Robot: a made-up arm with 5 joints.
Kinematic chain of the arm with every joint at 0, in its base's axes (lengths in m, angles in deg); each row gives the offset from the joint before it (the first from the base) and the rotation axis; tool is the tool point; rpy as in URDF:
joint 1: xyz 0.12 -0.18 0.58 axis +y
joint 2: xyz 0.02 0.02 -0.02 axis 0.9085 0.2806 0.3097
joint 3: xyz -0.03 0 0.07 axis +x
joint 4: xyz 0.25 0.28 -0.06 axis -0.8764 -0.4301 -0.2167
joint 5: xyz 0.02 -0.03 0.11 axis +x
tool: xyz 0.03 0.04 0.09 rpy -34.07 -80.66 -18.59
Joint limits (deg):
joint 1: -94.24..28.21
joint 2: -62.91..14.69
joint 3: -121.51..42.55
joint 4: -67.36..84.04
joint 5: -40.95..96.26
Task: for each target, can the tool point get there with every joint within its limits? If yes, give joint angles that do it. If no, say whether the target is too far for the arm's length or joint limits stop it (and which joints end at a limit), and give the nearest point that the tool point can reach.
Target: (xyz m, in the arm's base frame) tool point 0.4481 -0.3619 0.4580
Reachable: yes | joints -4.08 -46.50 -105.74 -4.52 -25.30
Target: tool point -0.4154 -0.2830 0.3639
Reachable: no: joint limits stop it (at a limit: joint 1, joint 2, joint 3) | nearest point -0.2975 -0.0532 0.7549 | short by 0.469 m
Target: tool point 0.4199 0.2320 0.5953
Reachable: yes | joints -10.49 -25.76 -9.24 36.53 -2.20
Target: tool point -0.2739 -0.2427 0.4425
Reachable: no: joint limits stop it (at a limit: joint 1, joint 2, joint 3, joint 5) | nearest point -0.2761 -0.0707 0.7616 | short by 0.363 m
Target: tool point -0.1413 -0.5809 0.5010
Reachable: no: joint limits stop it (at a limit: joint 1, joint 2, joint 3, joint 4) | nearest point -0.0421 -0.5776 0.7281 | short by 0.248 m
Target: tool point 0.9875 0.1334 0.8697
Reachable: no: too far | nearest point 0.6047 0.0330 0.7419 | short by 0.416 m
